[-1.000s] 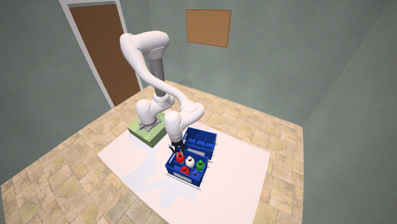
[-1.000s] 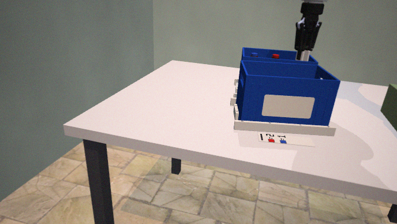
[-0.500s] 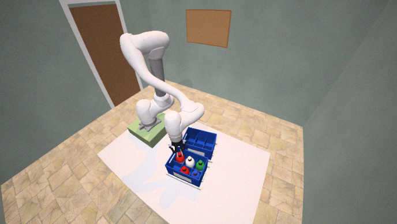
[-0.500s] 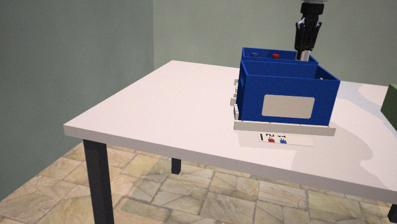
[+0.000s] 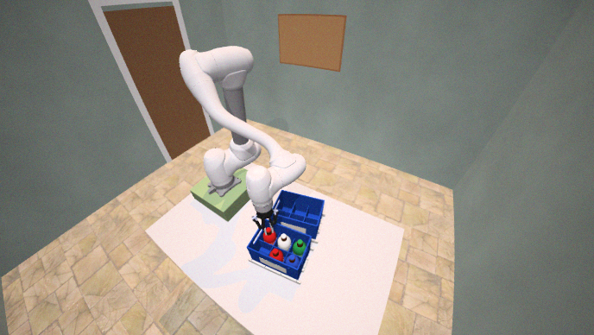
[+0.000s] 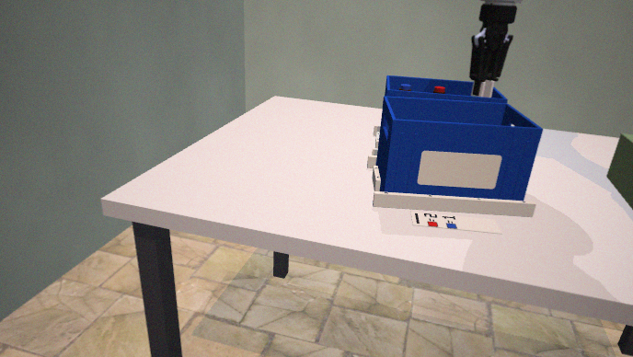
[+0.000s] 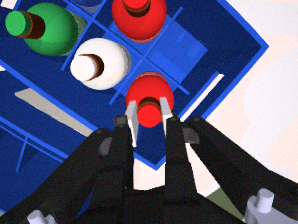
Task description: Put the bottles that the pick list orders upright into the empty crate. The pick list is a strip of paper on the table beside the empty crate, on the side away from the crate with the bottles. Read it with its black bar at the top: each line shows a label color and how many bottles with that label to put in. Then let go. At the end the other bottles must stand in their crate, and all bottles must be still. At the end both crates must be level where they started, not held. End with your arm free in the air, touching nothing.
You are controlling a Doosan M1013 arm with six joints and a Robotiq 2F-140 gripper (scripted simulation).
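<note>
Right now my hand is 8 cm short of the white bottle, 8 cm above it and 2 cm to the right of it. Round my hand: blue bottle: 19 cm ahead, 8 cm below, 4 cm to the right; then red bottle: 11 cm ahead, 8 cm below, 6 cm to the right; then green-label bottle: 17 cm ahead, 8 cm below, 5 cm to the left.
</note>
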